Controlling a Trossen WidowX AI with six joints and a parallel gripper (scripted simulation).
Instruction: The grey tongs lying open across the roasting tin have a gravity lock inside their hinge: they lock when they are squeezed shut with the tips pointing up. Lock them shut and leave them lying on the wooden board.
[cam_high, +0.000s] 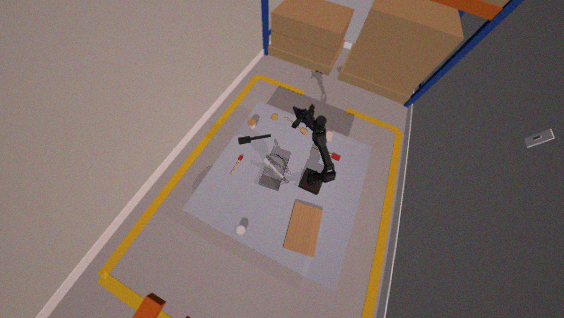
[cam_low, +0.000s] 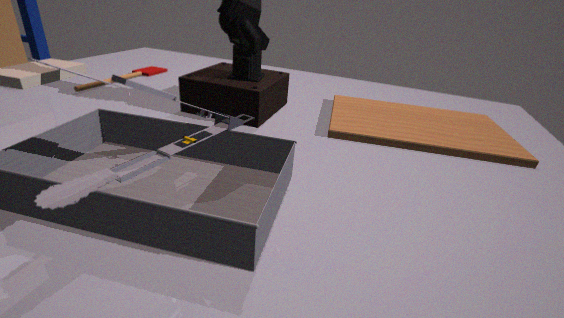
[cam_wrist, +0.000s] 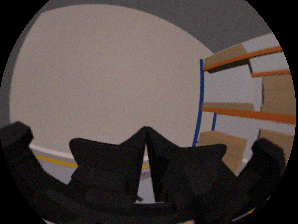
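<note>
The yellow lock piece lies 2 cm ahead of my gripper tip, 26 cm to the left of it and 54 cm below it. The rest, counted from my gripper tip: black spatula 34 cm ahead, 5 cm to the right, 60 cm below; grey roasting tin 5 cm ahead, 23 cm to the left, 57 cm below; red-headed spatula 42 cm behind, 8 cm to the right, 59 cm below.
</note>
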